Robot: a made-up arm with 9 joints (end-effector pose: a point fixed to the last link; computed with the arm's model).
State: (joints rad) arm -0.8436 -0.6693 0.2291 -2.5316 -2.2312 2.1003 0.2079 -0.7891 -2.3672
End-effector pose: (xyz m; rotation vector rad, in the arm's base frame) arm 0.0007 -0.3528 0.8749 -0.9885 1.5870 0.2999
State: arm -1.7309 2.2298 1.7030 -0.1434 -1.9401 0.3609 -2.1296 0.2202 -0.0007
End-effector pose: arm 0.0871 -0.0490 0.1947 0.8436 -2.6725 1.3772
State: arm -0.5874 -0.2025 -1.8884 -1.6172 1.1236 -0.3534 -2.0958 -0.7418 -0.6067
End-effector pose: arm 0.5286 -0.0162 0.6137 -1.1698 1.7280 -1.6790
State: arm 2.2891 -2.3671 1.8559 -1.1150 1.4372 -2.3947 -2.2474 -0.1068 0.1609
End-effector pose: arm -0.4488 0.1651 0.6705 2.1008 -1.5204 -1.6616
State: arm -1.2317 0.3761 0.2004 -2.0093 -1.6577 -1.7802 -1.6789 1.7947 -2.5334
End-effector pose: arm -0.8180 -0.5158 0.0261 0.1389 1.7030 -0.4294
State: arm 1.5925 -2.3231 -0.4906 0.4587 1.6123 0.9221 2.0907 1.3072 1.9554
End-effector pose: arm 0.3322 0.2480 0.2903 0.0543 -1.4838 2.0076
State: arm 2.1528 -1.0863 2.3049 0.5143 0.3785 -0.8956 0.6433 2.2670 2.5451
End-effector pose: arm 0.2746 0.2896 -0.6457 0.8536 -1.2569 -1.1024
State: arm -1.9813 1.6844 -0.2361 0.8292 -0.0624 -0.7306 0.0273 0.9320 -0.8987
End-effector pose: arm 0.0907 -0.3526 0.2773 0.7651 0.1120 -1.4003
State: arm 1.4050 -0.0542 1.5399 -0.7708 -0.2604 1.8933 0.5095 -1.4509 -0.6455
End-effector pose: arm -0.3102 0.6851 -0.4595 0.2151 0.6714 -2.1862
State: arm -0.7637 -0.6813 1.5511 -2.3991 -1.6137 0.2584 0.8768 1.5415 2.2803
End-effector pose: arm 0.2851 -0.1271 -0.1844 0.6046 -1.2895 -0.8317
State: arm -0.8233 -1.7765 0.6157 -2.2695 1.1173 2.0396 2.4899 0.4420 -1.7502
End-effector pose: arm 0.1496 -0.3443 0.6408 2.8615 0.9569 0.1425
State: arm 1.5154 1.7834 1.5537 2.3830 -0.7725 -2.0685 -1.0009 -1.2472 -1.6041
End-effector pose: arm 0.1558 0.7726 -0.3309 2.3441 -1.6988 0.2858
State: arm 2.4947 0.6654 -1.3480 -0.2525 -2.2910 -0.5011 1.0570 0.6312 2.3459
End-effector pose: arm 0.3289 -0.0251 0.1302 -0.8664 2.2477 -0.7410
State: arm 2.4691 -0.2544 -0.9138 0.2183 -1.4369 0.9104 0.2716 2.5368 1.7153
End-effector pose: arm -0.5429 0.1266 0.1987 0.5849 0.8377 -0.1669
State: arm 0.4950 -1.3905 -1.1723 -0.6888 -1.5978 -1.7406 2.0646 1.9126 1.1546
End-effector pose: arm -0.5054 -0.2244 -0.3962 -2.6060 -0.4937 -1.3978
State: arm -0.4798 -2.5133 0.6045 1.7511 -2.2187 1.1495 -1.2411 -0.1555 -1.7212
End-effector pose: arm -0.2184 0.3274 0.1431 0.8429 0.4776 -0.8339
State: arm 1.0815 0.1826 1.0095 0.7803 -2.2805 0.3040 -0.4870 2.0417 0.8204
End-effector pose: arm -0.2637 0.5725 0.0197 0.0819 0.3768 -0.6198
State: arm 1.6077 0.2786 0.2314 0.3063 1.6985 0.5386 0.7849 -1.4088 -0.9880
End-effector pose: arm 0.0700 0.2594 -0.5306 0.9774 -0.5056 2.4712
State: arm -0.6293 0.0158 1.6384 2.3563 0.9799 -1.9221 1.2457 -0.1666 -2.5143
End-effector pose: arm 0.1203 -0.2805 0.9701 0.8981 0.9137 0.6311
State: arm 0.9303 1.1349 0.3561 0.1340 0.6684 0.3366 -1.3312 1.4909 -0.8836
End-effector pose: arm 0.1783 -0.1151 -0.0919 0.4634 0.2567 -0.7287
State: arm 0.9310 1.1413 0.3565 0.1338 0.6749 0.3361 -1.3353 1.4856 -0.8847
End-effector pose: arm 0.1752 -0.1182 -0.0919 0.4543 0.2627 -0.7337
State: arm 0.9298 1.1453 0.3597 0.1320 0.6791 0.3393 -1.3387 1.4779 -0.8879
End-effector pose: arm 0.1696 -0.1207 -0.0930 0.4476 0.2749 -0.7371
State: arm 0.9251 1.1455 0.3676 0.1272 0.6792 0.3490 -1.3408 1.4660 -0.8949
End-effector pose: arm 0.1595 -0.1220 -0.0960 0.4452 0.2983 -0.7373
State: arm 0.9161 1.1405 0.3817 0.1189 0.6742 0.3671 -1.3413 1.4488 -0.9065
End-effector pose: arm 0.1437 -0.1217 -0.1012 0.4491 0.3357 -0.7335
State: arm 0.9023 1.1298 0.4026 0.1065 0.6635 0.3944 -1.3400 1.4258 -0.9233
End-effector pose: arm 0.1220 -0.1191 -0.1081 0.4613 0.3881 -0.7239
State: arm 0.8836 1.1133 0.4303 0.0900 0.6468 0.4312 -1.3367 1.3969 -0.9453
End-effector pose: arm 0.0945 -0.1136 -0.1161 0.4836 0.4549 -0.7066
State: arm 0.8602 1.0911 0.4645 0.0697 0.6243 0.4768 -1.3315 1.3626 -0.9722
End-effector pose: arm 0.0623 -0.1048 -0.1241 0.5178 0.5334 -0.6796
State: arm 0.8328 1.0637 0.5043 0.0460 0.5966 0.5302 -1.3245 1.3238 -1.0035
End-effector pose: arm 0.0271 -0.0928 -0.1311 0.5649 0.6195 -0.6408
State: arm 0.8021 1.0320 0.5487 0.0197 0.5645 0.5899 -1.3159 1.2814 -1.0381
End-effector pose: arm -0.0095 -0.0780 -0.1364 0.6244 0.7087 -0.5895
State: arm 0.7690 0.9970 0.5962 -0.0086 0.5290 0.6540 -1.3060 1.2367 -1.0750
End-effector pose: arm -0.0456 -0.0613 -0.1399 0.6946 0.7958 -0.5249
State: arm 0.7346 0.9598 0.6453 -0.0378 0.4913 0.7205 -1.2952 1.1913 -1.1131
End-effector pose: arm -0.0796 -0.0438 -0.1419 0.7725 0.8756 -0.4483
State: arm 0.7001 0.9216 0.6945 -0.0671 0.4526 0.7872 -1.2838 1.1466 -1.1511
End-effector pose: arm -0.1103 -0.0266 -0.1432 0.8537 0.9447 -0.3620
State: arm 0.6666 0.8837 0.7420 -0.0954 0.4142 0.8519 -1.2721 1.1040 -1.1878
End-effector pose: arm -0.1369 -0.0106 -0.1445 0.9337 1.0007 -0.2696
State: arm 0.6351 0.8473 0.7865 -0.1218 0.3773 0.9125 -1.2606 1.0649 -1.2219
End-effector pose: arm -0.1590 0.0037 -0.1465 1.0081 1.0431 -0.1763
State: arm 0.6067 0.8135 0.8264 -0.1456 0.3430 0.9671 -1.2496 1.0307 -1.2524
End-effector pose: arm -0.1765 0.0161 -0.1495 1.0734 1.0725 -0.0867
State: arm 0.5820 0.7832 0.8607 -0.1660 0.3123 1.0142 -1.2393 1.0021 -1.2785
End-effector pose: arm -0.1896 0.0264 -0.1533 1.1277 1.0908 -0.0057
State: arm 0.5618 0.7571 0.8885 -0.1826 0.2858 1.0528 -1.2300 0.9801 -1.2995
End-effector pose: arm -0.1987 0.0348 -0.1577 1.1700 1.1001 0.0631
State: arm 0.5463 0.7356 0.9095 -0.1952 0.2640 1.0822 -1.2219 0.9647 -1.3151
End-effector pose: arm -0.2043 0.0414 -0.1621 1.2005 1.1028 0.1171
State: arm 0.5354 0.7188 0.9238 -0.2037 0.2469 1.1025 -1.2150 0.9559 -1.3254
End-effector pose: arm -0.2069 0.0463 -0.1660 1.2204 1.1007 0.1552
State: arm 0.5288 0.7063 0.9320 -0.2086 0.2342 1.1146 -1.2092 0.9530 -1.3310
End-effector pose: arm -0.2071 0.0497 -0.1693 1.2317 1.0952 0.1788
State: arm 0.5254 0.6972 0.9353 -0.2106 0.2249 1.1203 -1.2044 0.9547 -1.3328
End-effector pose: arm -0.2056 0.0519 -0.1720 1.2361 1.0876 0.1905
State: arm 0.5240 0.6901 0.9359 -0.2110 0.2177 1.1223 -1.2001 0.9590 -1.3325
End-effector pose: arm -0.2032 0.0535 -0.1743 1.2372 1.0790 0.1957
